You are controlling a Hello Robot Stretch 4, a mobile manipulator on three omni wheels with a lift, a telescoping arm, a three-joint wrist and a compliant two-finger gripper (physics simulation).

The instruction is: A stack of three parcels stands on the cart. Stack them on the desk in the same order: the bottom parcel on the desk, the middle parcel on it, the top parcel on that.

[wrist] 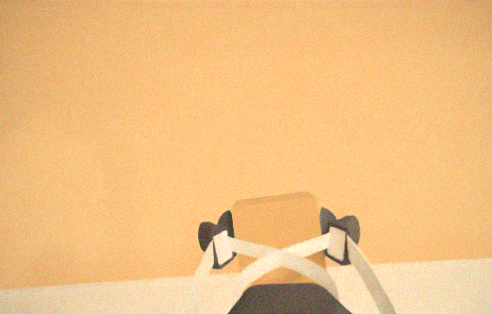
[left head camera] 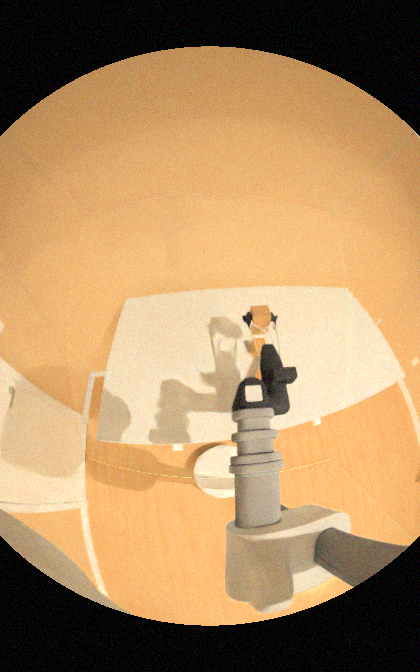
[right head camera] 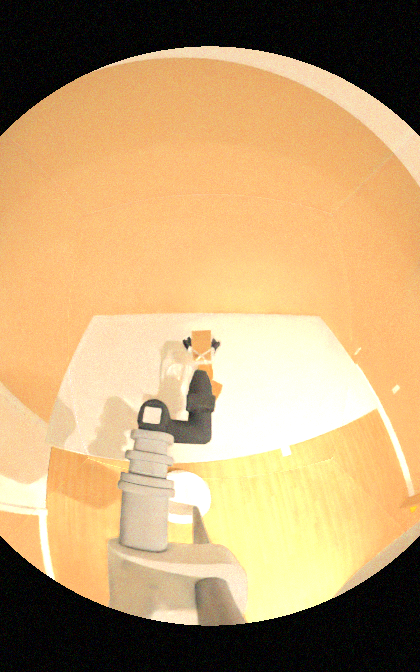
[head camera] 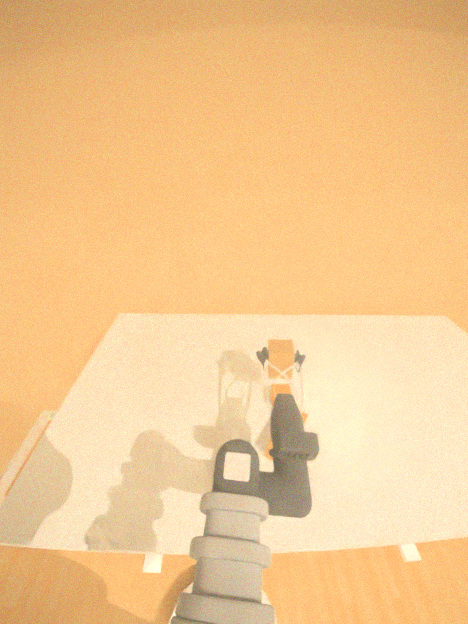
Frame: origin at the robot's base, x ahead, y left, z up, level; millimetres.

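Where they show: gripper, fingertip midpoint: (wrist: 276,226) (head camera: 280,349).
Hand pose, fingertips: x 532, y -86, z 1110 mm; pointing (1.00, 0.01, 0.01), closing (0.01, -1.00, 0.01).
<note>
After its pixels a point has its place.
My gripper (head camera: 280,358) @[x 532, y -86, z 1110 mm] (left head camera: 260,318) (right head camera: 201,344) (wrist: 276,226) @[x 532, y -86, z 1110 mm] is shut on an orange-brown parcel (head camera: 280,347) @[x 513, y -82, z 1135 mm] (left head camera: 260,312) (right head camera: 201,338) (wrist: 276,217) @[x 493, y -86, z 1125 mm], one dark fingertip on each side. It holds the parcel above the far half of the white desk (head camera: 377,428) @[x 446, y -374, z 923 mm] (left head camera: 320,350) (right head camera: 275,375) (wrist: 425,290) @[x 833, y -339, z 923 mm]. More orange parcel surface (head camera: 280,389) @[x 513, y -105, z 973 mm] (left head camera: 258,346) (right head camera: 205,371) shows behind the fingers, and a parcel corner (head camera: 304,417) @[x 432, y -161, z 975 mm] (right head camera: 216,389) shows beside the wrist. My wrist hides most of these, so I cannot tell how they are stacked. The parcel's gap to the desk is unclear.
A pale piece of furniture (left head camera: 45,450) (right head camera: 20,445) stands left of the desk. A white round object (left head camera: 215,467) (right head camera: 192,495) is on the floor by the desk's near edge, beside my arm. An orange wall rises behind the desk. Shadows of my arm fall on the desk's left half.
</note>
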